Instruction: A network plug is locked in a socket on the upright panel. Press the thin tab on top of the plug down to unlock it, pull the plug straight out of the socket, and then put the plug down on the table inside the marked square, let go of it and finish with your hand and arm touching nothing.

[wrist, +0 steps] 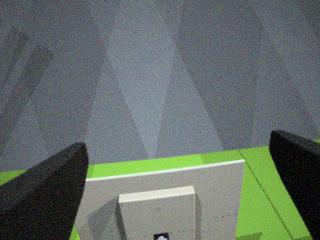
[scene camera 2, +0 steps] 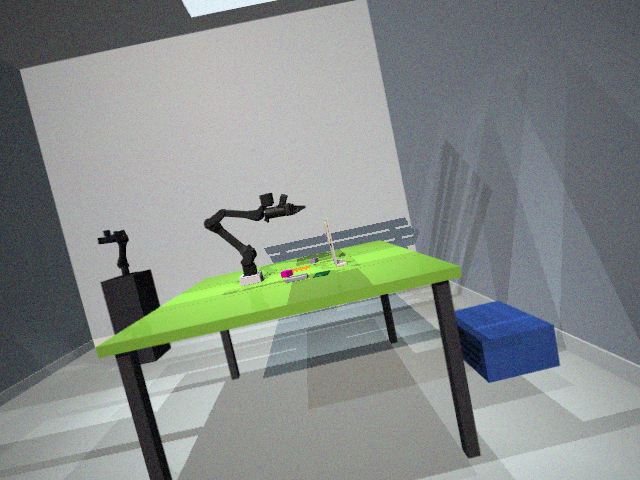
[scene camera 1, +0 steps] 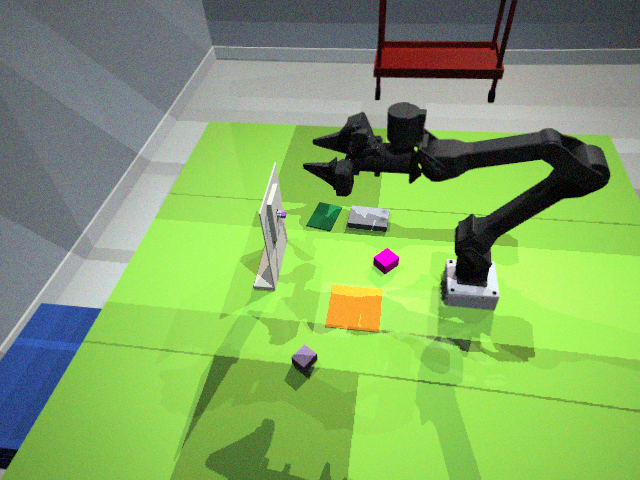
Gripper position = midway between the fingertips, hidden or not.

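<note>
My gripper (scene camera 1: 308,153) (wrist: 179,146) is open and holds nothing. There is an upright white panel (scene camera 1: 274,229) (wrist: 210,194), which I see from the wrist too. I can also see a grey flat block (scene camera 1: 360,217), though in the wrist view the block is out of frame. An orange marked square (scene camera 1: 358,308) is here as well.
</note>
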